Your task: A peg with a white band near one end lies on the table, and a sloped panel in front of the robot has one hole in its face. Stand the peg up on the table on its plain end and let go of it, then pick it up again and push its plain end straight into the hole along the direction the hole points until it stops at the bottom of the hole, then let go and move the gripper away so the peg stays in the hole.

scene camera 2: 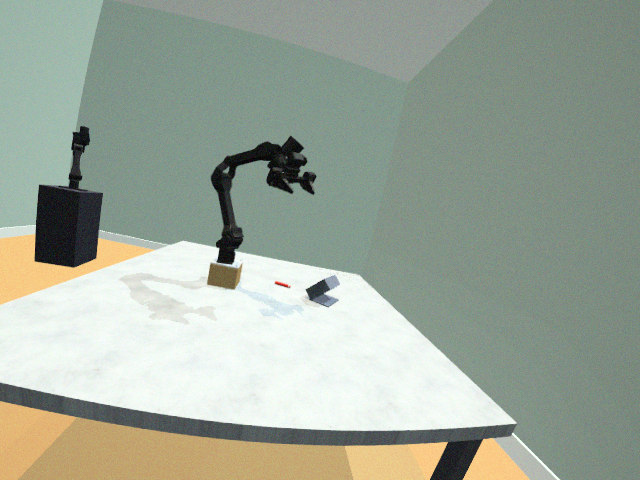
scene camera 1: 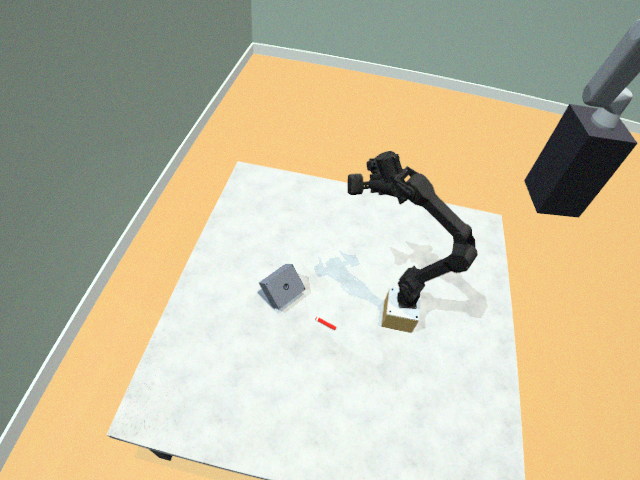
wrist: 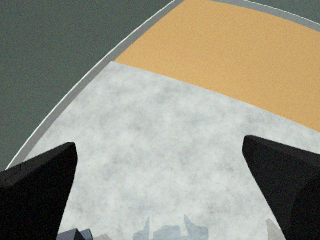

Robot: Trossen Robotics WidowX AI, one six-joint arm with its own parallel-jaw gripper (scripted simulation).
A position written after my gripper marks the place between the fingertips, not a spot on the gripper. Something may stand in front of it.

Observation:
My gripper (scene camera 2: pixel 303 193) is open, holding nothing. I also see a grey sloped panel (scene camera 1: pixel 277 296).
My gripper also shows in scene camera 1 (scene camera 1: pixel 359 179) and in the wrist view (wrist: pixel 162 148).

